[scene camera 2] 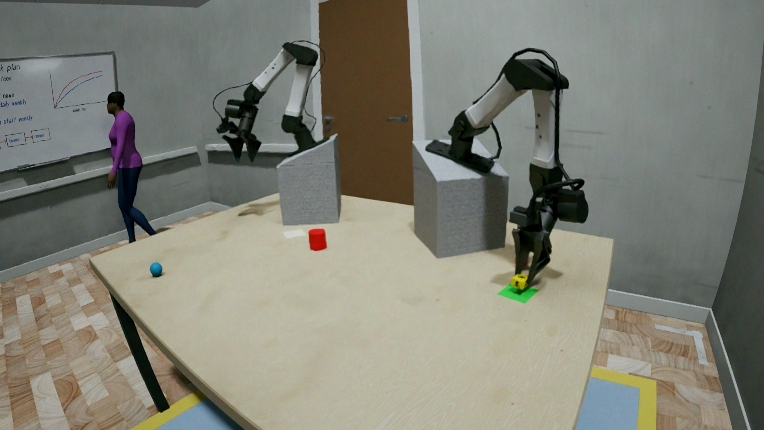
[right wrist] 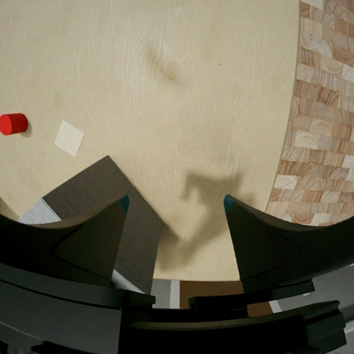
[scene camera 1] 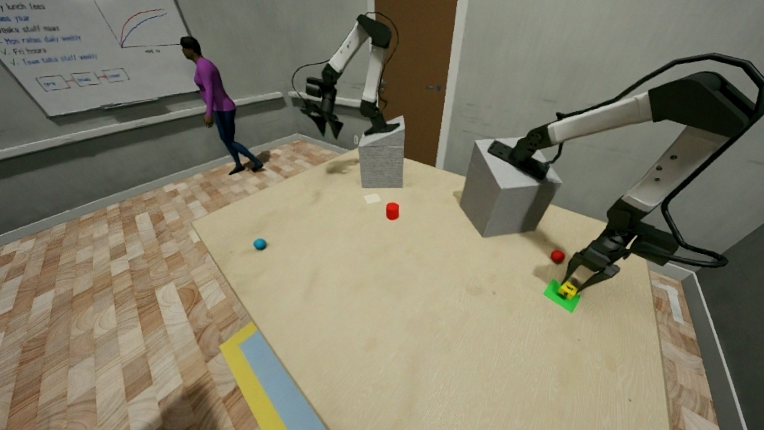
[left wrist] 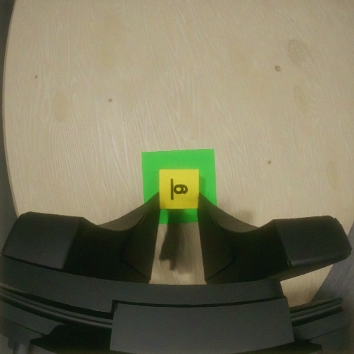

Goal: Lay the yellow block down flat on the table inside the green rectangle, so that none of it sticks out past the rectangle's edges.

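Places are measured from the left arm's base along level axes (x ahead, y left, z up), in metres.
Where they show: left gripper, fingertip midpoint: [scene camera 2: 521, 281] [scene camera 1: 567, 289]; right gripper, fingertip midpoint: [scene camera 2: 244, 161] [scene camera 1: 329, 137]; left arm's base, link origin: [scene camera 2: 459, 157] [scene camera 1: 516, 159]; right arm's base, link origin: [scene camera 2: 308, 148] [scene camera 1: 381, 130].
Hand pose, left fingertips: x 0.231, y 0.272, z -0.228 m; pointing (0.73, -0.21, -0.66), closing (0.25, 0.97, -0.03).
Note:
Each offset is from my left fingertips to the centre of the thing. "*": to the spot under its first point.
The yellow block @(0.006 m ahead, 0.001 m right, 0.003 m up) [scene camera 1: 568, 290] [scene camera 2: 518, 281] [left wrist: 179, 189] is a small cube marked with an underlined digit on its top. My left gripper [scene camera 1: 573, 285] [scene camera 2: 522, 281] [left wrist: 178, 194] is shut on it, one finger against each side. The block looks level and a little above the green rectangle @(* 0.030 m ahead, 0.021 m left, 0.026 m down) [scene camera 1: 570, 306] [scene camera 2: 523, 298] [left wrist: 150, 165], with a shadow beneath it. In the left wrist view green shows on all sides of the block; the exact gap beneath it is hard to judge. My right gripper [scene camera 1: 329, 135] [scene camera 2: 244, 159] [right wrist: 176, 197] is open and empty, high above the table's far edge.
A red ball @(0.132 m back, 0.039 m right, 0.008 m down) [scene camera 1: 557, 256] lies close behind my left gripper. A red cylinder @(0.023 m ahead, 0.610 m right, 0.001 m down) [scene camera 1: 392, 210] [scene camera 2: 317, 239] [right wrist: 13, 124] stands near a pale square @(* 0.020 m back, 0.764 m right, 0.026 m down) [scene camera 1: 372, 198] [scene camera 2: 294, 233] [right wrist: 69, 138]. A blue ball @(0.468 m ahead, 0.875 m right, 0.007 m down) [scene camera 1: 259, 244] [scene camera 2: 156, 269] lies at the picture's left. Grey pedestals [scene camera 1: 382, 160] [scene camera 1: 494, 208] carry the arms.

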